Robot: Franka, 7 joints.
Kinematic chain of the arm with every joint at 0, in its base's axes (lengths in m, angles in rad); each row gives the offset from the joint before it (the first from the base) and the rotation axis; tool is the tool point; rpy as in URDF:
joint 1: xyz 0 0 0.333 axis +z
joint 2: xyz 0 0 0 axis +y
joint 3: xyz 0 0 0.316 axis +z
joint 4: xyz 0.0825 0 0 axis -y
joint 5: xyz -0.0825 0 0.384 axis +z
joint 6: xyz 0 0 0 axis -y
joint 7: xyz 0.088 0 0 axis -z
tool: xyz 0 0 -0.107 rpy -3.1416 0 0
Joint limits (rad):
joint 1: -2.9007..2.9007
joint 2: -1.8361..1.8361
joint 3: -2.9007..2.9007
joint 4: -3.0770..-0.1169
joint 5: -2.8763..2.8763
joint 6: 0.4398..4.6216
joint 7: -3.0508..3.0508
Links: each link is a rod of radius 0.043 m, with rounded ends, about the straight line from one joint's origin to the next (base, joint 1, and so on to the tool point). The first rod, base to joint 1, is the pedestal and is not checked.
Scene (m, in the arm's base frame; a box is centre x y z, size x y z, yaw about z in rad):
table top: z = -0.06
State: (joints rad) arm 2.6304 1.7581 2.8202 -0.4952 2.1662 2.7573 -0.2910
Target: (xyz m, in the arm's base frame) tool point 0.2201 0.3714 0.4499
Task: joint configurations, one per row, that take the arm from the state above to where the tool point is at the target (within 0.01 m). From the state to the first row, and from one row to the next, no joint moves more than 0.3 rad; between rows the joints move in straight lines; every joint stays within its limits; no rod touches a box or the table.
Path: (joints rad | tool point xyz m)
1: 2.3452 1.7668 2.7530 -0.6463 2.2061 2.9446 -0.2910 | -0.6839 0.4386 0.4880
2: 2.0600 1.7754 2.6858 -0.7974 2.2460 3.1319 -0.2910 | -0.5604 0.5345 0.5303
3: 1.7748 1.7841 2.6186 -0.9485 2.2860 3.3191 -0.2910 | -0.4272 0.5909 0.5557
4: 1.4896 1.7928 2.5514 -1.0996 2.3259 3.5064 -0.2910 | -0.2944 0.6127 0.5643
5: 1.2045 1.8014 2.4842 -1.2507 2.3658 3.6937 -0.2910 | -0.1682 0.6057 0.5578
6: 0.9193 1.8101 2.4170 -1.4018 2.4057 3.8810 -0.2910 | -0.0514 0.5750 0.5391
7: 0.6341 1.8188 2.3498 -1.5529 2.4457 4.0683 -0.2910 | 0.0539 0.5240 0.5122
8: 0.3489 1.8274 2.2826 -1.7040 2.4856 4.2555 -0.2910 | 0.1454 0.4552 0.4812
9: 0.0637 1.8361 2.2154 -1.8551 2.5255 4.4428 -0.2910 | 0.2201 0.3714 0.4499

